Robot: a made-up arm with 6 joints.
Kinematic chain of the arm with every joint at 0, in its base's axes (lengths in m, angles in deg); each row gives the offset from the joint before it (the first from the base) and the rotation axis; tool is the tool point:
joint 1: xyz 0 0 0.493 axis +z
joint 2: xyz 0 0 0 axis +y
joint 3: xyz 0 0 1.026 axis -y
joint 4: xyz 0 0 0 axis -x
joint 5: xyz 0.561 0 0 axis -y
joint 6: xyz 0 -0.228 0 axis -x
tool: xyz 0 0 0
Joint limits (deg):
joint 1: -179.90..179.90
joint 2: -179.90..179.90
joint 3: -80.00..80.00
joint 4: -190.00..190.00
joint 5: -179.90..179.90
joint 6: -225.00..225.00
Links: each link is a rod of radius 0.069 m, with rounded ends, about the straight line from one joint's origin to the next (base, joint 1, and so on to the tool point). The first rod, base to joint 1, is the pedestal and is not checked.
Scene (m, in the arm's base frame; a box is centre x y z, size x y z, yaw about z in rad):
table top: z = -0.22
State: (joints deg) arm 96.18 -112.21 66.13 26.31 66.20 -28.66
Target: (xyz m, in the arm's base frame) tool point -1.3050 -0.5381 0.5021
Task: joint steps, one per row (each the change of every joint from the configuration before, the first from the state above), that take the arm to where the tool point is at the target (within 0.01 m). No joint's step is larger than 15 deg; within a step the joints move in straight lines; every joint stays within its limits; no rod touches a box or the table.
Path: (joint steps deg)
1: -13.81 0.34 -6.88 -2.37 0.00 0.00
2: -13.81 0.34 -6.87 -2.36 0.00 0.00
3: -13.81 0.35 -6.88 -2.37 0.00 0.00
4: -13.81 0.34 -6.87 -2.36 0.00 0.00
5: -13.81 0.34 -6.88 -2.37 0.00 0.00
6: -13.81 0.34 -6.88 -2.36 0.00 0.00

